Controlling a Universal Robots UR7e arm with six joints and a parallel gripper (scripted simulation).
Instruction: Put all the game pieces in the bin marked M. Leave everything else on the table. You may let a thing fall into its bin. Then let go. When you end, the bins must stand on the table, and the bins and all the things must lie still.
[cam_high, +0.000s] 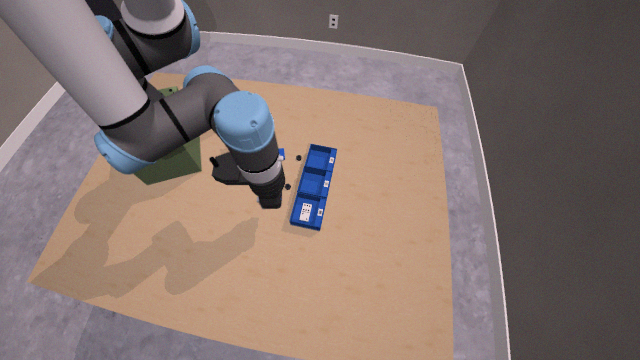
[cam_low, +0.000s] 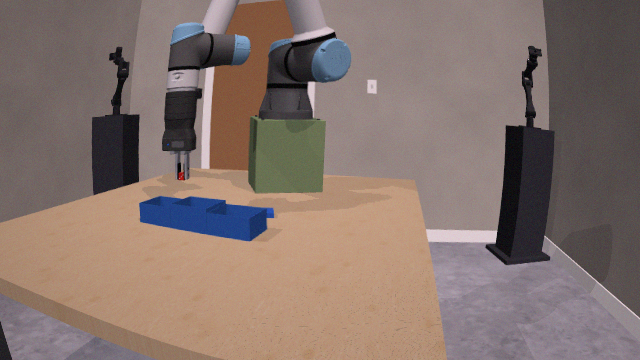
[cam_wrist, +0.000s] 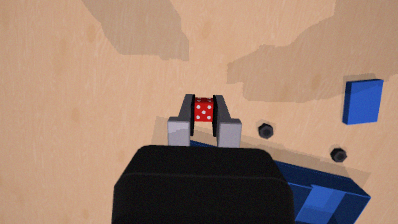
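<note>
My hand is 100 mm short of the white domino, 70 mm above it and 10 mm to the left of it. Round my hand: blue three-part bin: 130 mm ahead, 70 mm to the left, 60 mm below; red die: 10 mm below; flat blue tile: 190 mm to the left, 80 mm below, 10 mm ahead.
</note>
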